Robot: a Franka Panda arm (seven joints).
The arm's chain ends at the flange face. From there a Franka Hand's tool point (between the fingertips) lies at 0.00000 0.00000 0.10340 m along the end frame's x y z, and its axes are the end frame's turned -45 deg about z.
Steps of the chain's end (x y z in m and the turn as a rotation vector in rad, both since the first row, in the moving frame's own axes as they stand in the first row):
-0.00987, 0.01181, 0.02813, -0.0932, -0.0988, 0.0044
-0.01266, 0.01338, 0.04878, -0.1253, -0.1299, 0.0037
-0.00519, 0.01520, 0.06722, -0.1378, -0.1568, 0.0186
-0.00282, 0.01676, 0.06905, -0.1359, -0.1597, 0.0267
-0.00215, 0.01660, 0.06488, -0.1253, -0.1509, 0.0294
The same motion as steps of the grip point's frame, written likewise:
-0.02932, 0.00093, 0.02718, 0.0040, -0.1358, 0.0044
-0.03697, 0.00014, 0.04710, 0.0033, -0.1805, 0.0037
-0.03579, 0.00550, 0.06498, 0.0134, -0.2083, 0.0186
-0.03527, 0.00784, 0.06679, 0.0168, -0.2090, 0.0267
-0.03329, 0.00806, 0.06290, 0.0181, -0.1953, 0.0294

